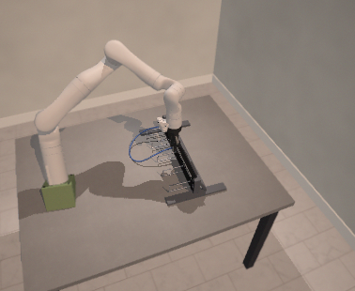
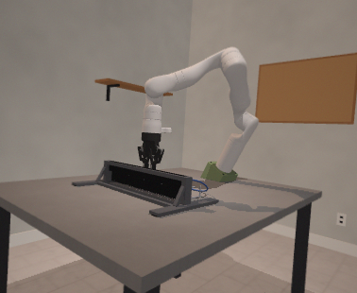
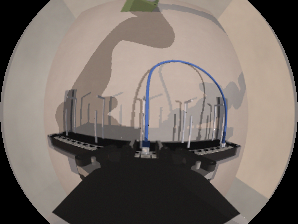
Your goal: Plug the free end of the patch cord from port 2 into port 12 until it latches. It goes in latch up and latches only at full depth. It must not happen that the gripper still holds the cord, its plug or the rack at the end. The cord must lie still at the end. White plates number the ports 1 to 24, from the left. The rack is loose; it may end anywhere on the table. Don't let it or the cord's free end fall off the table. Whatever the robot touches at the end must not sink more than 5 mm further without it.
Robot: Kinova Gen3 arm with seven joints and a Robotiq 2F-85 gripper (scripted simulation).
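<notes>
Right now my hand is 10 mm short of the white plug and 10 mm above it.
</notes>
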